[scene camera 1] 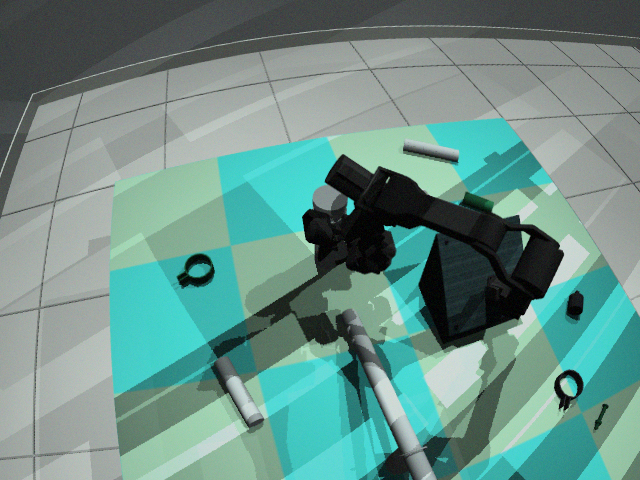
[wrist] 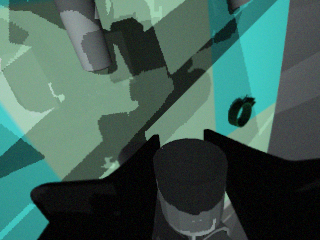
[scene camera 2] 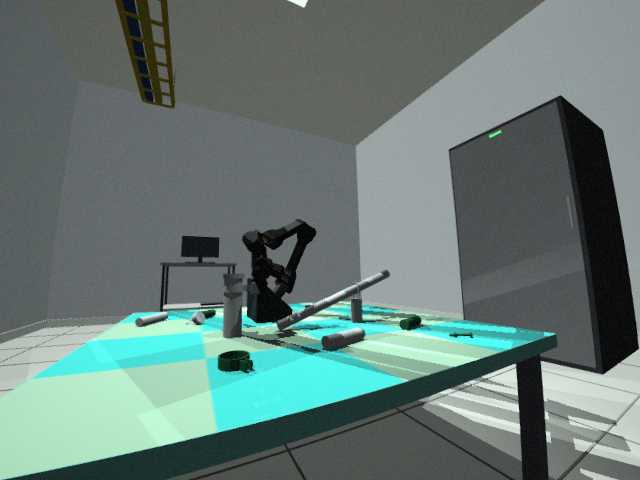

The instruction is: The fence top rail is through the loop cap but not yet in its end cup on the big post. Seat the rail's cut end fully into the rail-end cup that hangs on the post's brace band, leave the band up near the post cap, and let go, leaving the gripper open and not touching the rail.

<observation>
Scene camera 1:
my gripper
grey post
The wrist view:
my gripper
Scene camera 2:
my gripper
grey top rail
grey post
</observation>
